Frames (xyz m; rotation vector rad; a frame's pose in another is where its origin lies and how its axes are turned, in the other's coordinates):
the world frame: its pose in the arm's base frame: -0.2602 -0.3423 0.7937 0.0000 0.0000 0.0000
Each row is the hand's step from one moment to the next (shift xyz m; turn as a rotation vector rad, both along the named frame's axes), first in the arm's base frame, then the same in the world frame.
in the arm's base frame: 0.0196 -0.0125 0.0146 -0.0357 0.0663 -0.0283
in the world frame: 0.0196 -0.0125 0.0146 -0.0357 0.0663 -0.0283
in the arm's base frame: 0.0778 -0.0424 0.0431 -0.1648 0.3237 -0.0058
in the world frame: 0.0778 -0.0424 0.0431 -0.1648 0.3237 -0.0058
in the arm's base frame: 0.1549 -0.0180 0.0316 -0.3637 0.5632 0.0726
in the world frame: 0.1549 -0.0180 0.0316 -0.3637 0.5632 0.0726
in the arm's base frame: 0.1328 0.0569 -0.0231 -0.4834 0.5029 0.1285
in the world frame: 0.1328 0.0569 -0.0231 -0.4834 0.5029 0.1285
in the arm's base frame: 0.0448 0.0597 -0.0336 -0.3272 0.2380 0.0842
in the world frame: 0.0448 0.0597 -0.0336 -0.3272 0.2380 0.0842
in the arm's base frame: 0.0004 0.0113 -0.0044 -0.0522 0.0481 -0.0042
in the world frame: 0.0004 0.0113 -0.0044 -0.0522 0.0481 -0.0042
